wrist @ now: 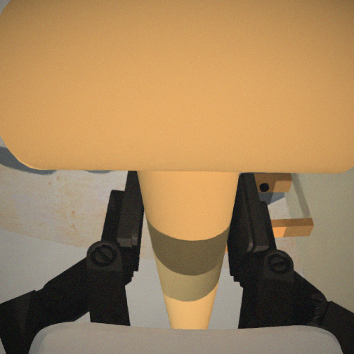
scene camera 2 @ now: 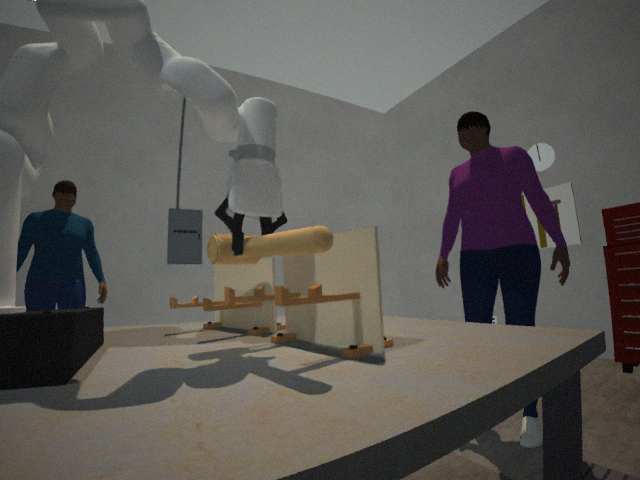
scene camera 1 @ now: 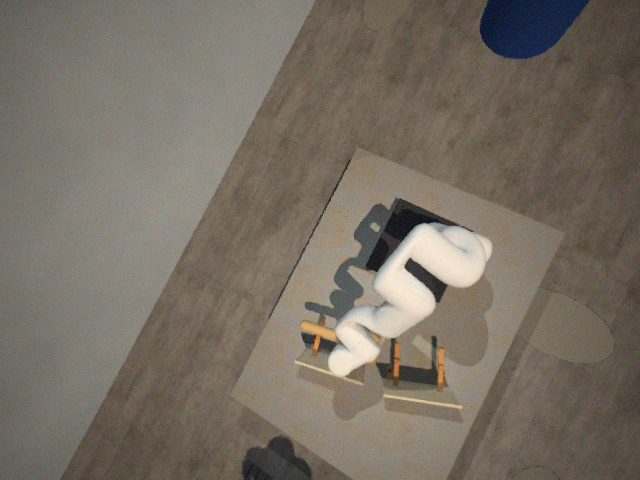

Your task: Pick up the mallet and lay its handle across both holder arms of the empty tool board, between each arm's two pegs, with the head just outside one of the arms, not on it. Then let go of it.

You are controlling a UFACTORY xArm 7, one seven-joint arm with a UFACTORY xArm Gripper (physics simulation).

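Observation:
The light wooden mallet is held nearly level above the arms of the nearer tool board, with a gap below it in scene camera 2. My gripper is shut on its handle, close to the head. The handle runs roughly along that board, and the head is beyond its side towards the other board. The near holder arm carries upright pegs and touches no mallet. The other board's arms are bare. The white arm hides the fingers and much of the head in scene camera 1.
The two boards stand side by side on the table. The robot's dark base block stands on the side that the holder arms point to. Two people stand beyond the table.

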